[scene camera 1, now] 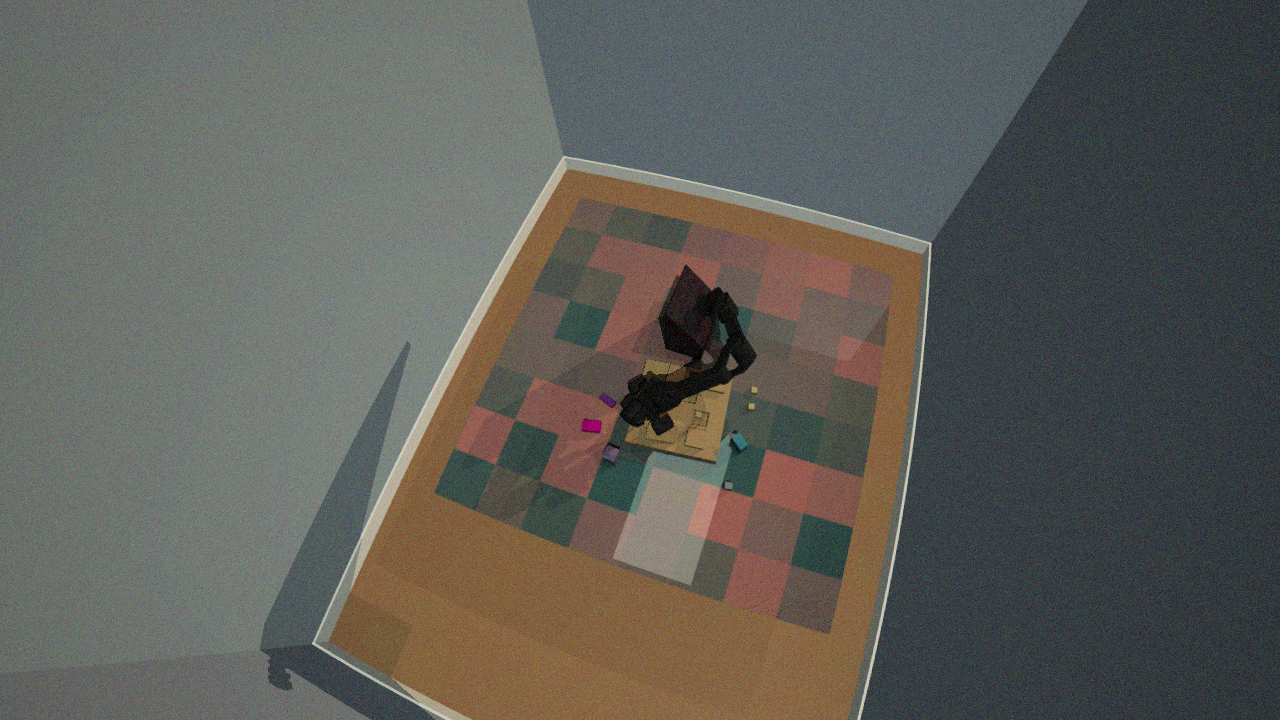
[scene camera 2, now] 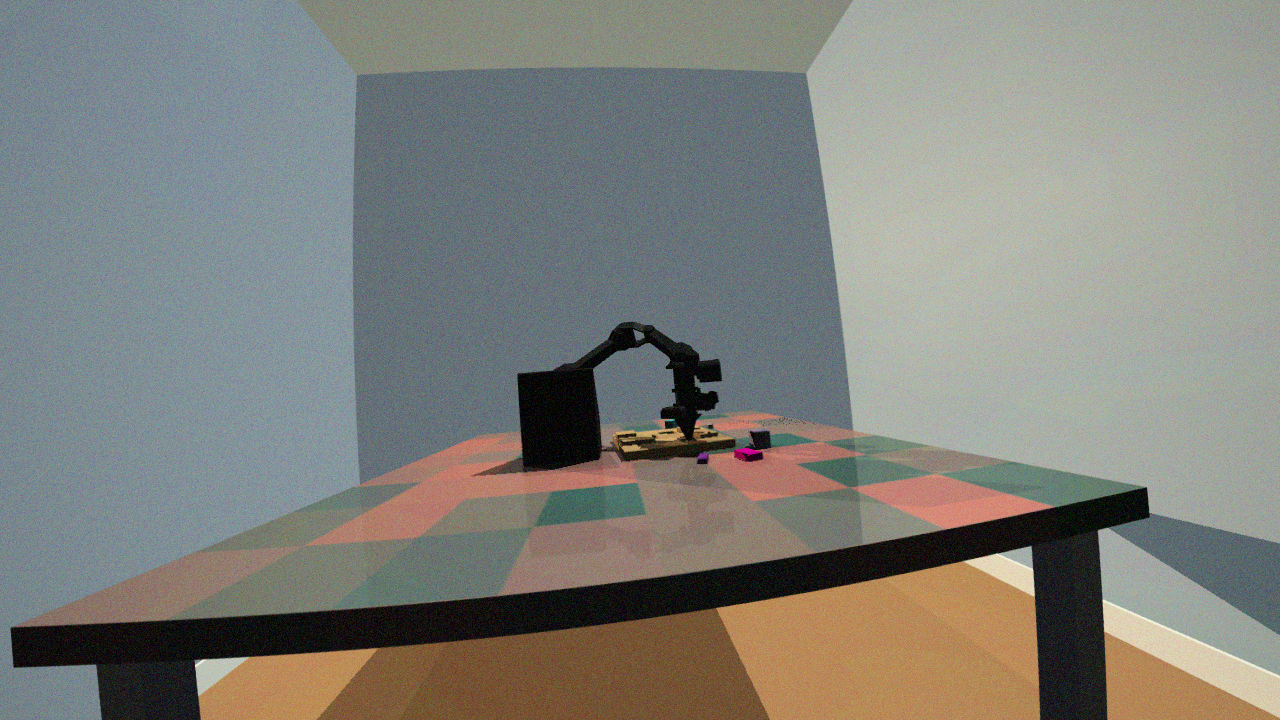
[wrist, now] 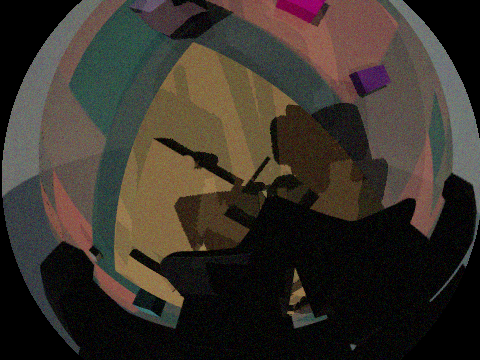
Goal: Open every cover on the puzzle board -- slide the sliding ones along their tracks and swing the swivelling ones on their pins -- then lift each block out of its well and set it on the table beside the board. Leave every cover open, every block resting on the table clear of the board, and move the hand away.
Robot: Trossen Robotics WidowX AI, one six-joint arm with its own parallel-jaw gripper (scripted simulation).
same spot on tan puzzle board: (wrist: 244,126) = (scene camera 2: 708,440)
